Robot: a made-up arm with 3 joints.
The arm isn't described. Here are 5 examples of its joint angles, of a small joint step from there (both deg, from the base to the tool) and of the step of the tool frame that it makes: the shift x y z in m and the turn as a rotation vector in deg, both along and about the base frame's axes.
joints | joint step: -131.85 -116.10 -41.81 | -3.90 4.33 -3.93
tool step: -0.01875 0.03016 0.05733 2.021 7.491 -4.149
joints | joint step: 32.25 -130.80 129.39 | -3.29 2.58 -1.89
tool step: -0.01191 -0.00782 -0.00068 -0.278 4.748 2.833
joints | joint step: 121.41 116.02 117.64 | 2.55 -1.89 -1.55
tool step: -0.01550 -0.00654 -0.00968 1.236 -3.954 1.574
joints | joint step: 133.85 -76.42 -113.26 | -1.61 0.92 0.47
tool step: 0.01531 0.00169 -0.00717 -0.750 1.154 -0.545
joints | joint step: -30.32 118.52 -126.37 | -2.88 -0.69 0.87
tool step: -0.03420 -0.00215 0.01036 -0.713 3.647 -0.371
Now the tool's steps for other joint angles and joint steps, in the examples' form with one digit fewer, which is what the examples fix.
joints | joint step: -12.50 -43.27 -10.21 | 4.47 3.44 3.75
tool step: 0.0069 0.0110 0.0487 3.38 -6.96 2.89
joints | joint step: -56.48 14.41 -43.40 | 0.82 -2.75 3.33
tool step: 0.0260 0.0122 -0.0087 -0.47 -0.07 -4.23
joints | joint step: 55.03 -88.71 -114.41 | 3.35 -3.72 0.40
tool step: 0.0112 -0.0048 0.0407 3.11 -3.75 -2.05
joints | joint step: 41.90 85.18 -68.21 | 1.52 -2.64 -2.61
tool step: 0.0266 0.0124 0.0073 1.58 -4.11 -2.13
